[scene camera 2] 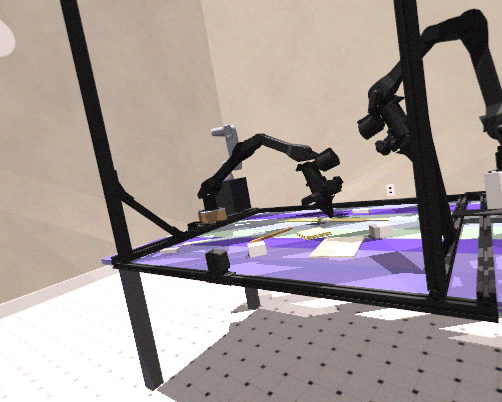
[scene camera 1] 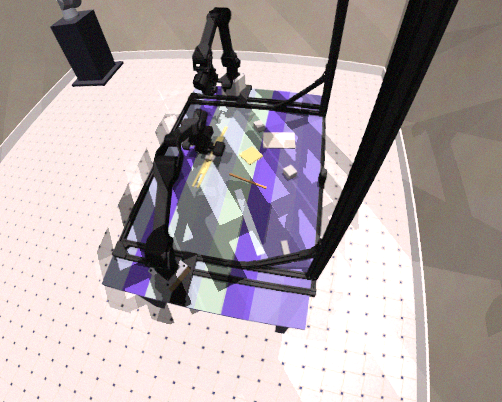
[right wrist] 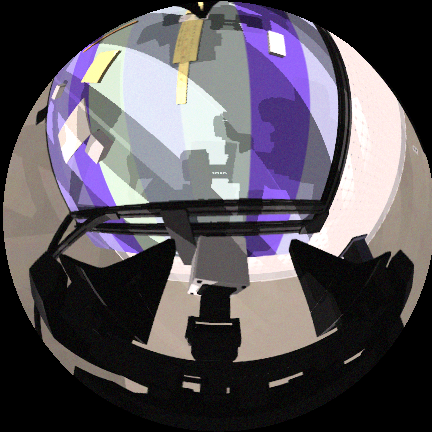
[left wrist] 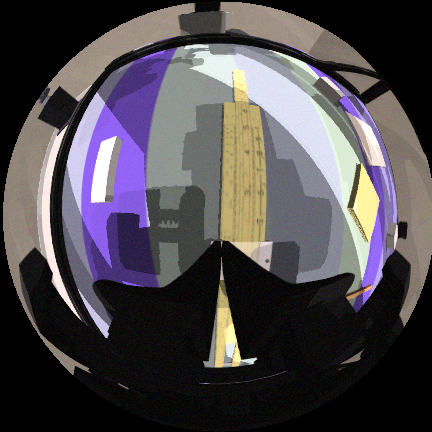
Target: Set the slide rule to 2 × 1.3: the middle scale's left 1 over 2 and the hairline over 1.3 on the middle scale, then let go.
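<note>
The yellow slide rule [scene camera 1: 201, 174] [scene camera 2: 367, 219] [left wrist: 242, 170] [right wrist: 188, 44] lies flat on the striped table. Its middle scale [left wrist: 240, 86] [right wrist: 182, 89] sticks out past the body at the end nearer the right arm; a gap shows at the other end. The pale cursor [scene camera 2: 325, 220] [left wrist: 263, 254] is partly hidden by my left gripper [scene camera 2: 329, 215] [left wrist: 220, 246], which is shut with its fingertips together over the rule at the cursor. The scale readings and the hairline cannot be read. My right gripper [right wrist: 234, 245] is open and empty, raised near its own base, away from the rule.
A yellow block [scene camera 1: 251, 155] [scene camera 2: 314, 233] [left wrist: 369, 200], an orange stick [scene camera 1: 247, 181] [scene camera 2: 271, 234] and a cream sheet [scene camera 1: 279, 140] [scene camera 2: 337, 247] lie beside the rule. Small pale blocks [scene camera 1: 290, 172] [scene camera 2: 381, 230] [left wrist: 103, 170] lie about. A black frame [scene camera 1: 322, 215] edges the table.
</note>
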